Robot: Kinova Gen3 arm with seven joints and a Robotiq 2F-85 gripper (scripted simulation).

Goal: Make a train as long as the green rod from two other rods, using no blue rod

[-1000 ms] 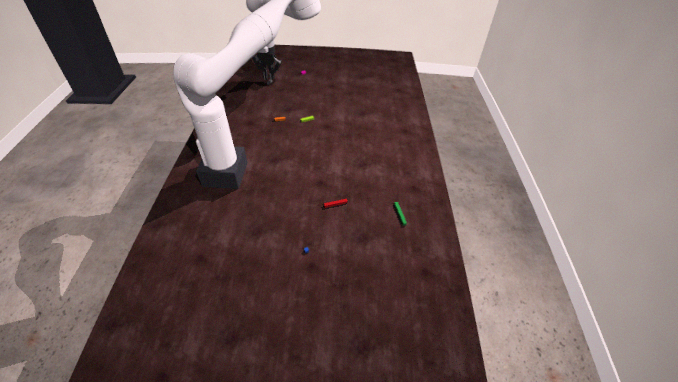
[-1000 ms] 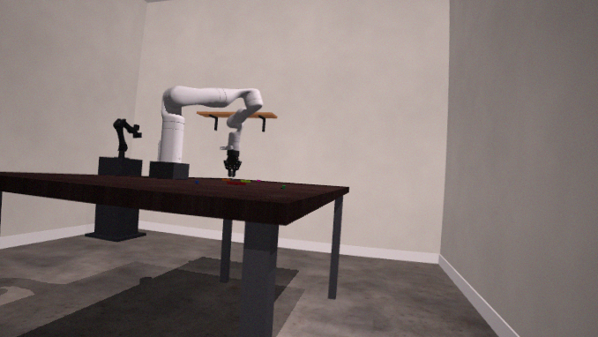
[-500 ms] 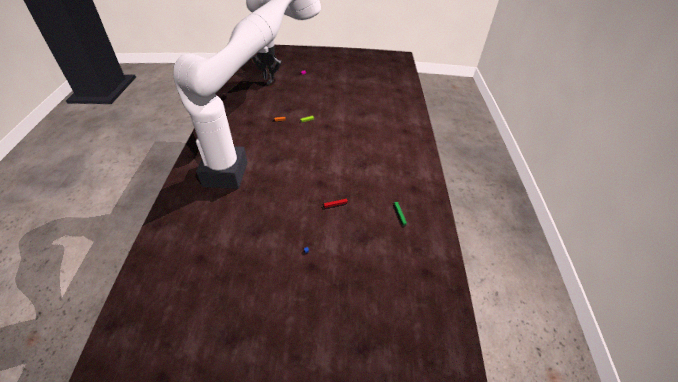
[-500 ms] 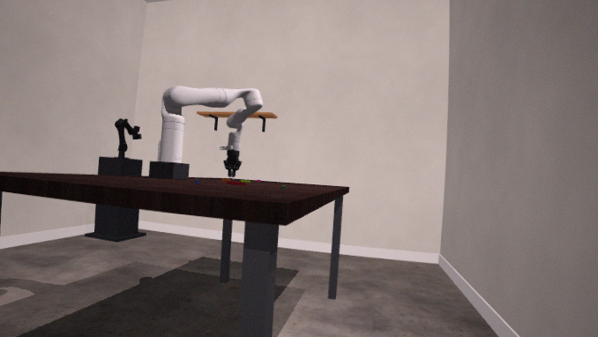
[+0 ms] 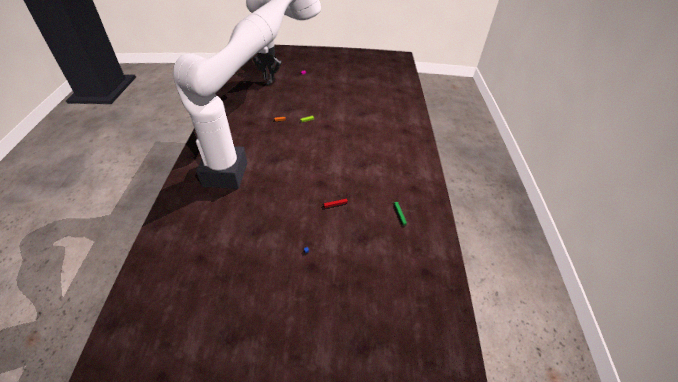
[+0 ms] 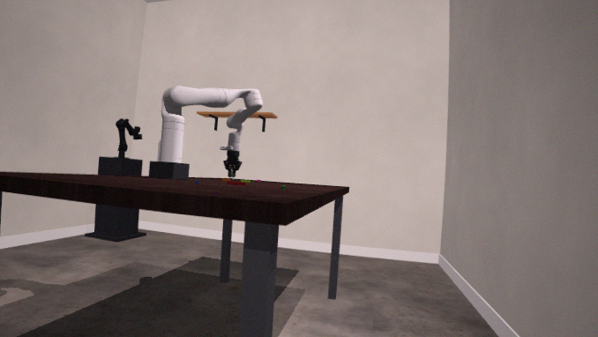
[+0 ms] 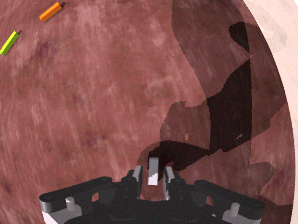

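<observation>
Now: hand 3 cm above the grey rod. Round my hand: lime rod: 26 cm to the right, 20 cm ahead, 3 cm below; then magenta rod: 14 cm ahead, 10 cm to the left, 3 cm below; then orange rod: 27 cm to the right, 10 cm ahead, 3 cm below.
</observation>
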